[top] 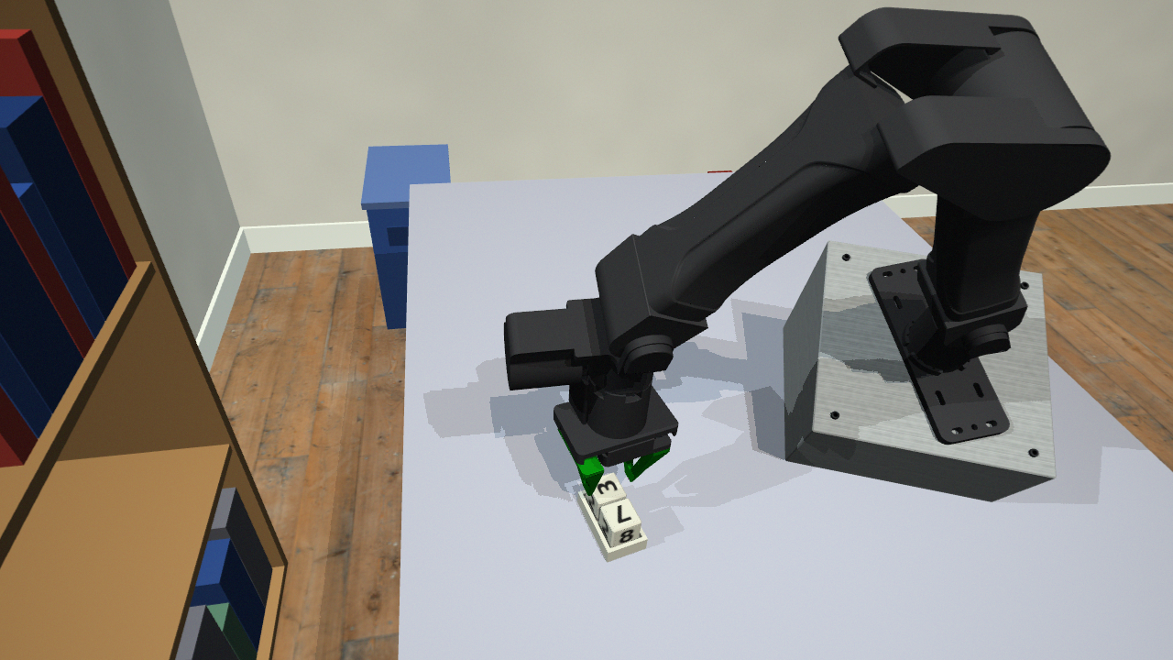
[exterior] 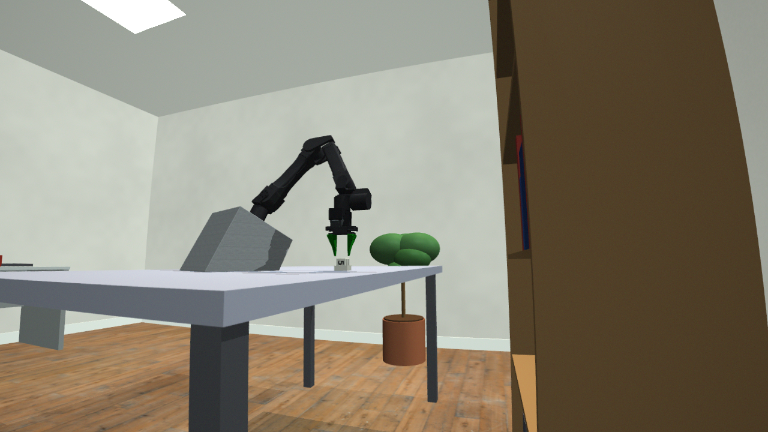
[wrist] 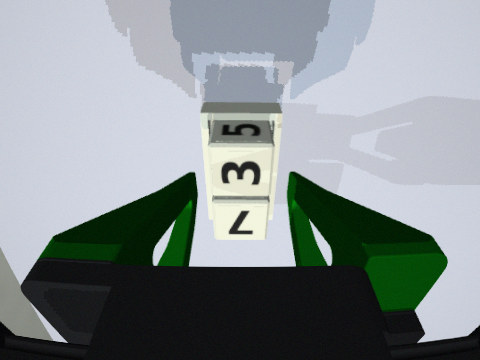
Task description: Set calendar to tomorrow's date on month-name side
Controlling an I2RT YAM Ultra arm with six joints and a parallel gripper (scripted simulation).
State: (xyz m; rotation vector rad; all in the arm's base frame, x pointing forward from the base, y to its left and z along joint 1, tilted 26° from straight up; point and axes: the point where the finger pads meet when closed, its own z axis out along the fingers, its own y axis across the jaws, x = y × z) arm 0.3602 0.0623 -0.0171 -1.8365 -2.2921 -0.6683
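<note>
Now: the tray 20 mm to the left of my hand and 50 mm below it.
</note>
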